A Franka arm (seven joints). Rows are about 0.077 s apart.
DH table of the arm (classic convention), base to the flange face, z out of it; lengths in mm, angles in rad. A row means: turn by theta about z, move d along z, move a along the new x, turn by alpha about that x. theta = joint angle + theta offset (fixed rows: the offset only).
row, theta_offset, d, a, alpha
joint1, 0, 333, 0, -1.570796
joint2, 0, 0, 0, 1.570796
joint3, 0, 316, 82.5, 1.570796
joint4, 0, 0, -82.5, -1.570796
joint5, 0, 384, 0, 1.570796
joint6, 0, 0, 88, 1.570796
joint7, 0, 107, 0, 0
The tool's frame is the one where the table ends.
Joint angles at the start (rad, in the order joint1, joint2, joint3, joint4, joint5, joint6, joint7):
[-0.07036, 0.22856, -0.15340, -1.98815, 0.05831, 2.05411, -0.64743]
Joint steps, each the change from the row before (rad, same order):
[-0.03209, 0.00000, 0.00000, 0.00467, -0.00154, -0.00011, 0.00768]
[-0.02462, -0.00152, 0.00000, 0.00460, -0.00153, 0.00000, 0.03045]
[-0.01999, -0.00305, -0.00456, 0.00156, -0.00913, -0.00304, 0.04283]
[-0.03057, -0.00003, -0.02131, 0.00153, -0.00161, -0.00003, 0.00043]
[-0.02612, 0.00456, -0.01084, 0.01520, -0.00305, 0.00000, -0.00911]
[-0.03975, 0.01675, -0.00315, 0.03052, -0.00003, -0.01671, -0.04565]
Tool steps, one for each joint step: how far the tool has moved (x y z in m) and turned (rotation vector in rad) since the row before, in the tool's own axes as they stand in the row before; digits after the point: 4 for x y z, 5 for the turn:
[-0.0101, 0.0156, -0.0025, 0.00008, 0.00621, 0.03842]
[-0.0075, 0.0121, -0.0032, -0.00147, 0.00677, 0.05379]
[-0.0083, 0.0120, -0.0025, -0.00511, -0.00117, 0.06274]
[-0.0156, 0.0254, -0.0013, -0.00003, 0.00282, 0.05110]
[-0.0081, 0.0200, -0.0047, -0.00643, 0.00893, 0.02567]
[-0.0079, 0.0240, -0.0031, 0.00337, -0.00121, -0.00397]

